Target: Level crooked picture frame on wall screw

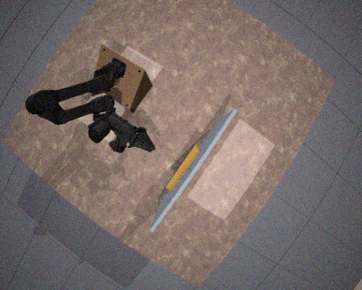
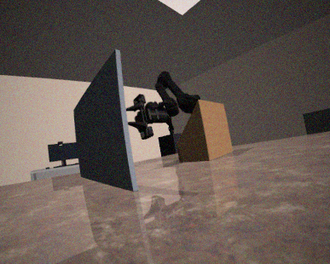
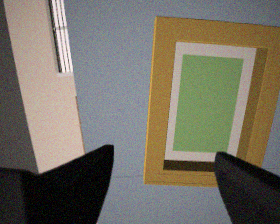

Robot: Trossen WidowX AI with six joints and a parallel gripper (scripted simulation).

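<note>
Right now the picture frame is 13 cm ahead of my gripper tip, 6 cm below it and 1 cm to the left of it. From my gripper tip the other things lie so: blue-grey wall panel: 14 cm ahead, 6 cm below, 1 cm to the left.
</note>
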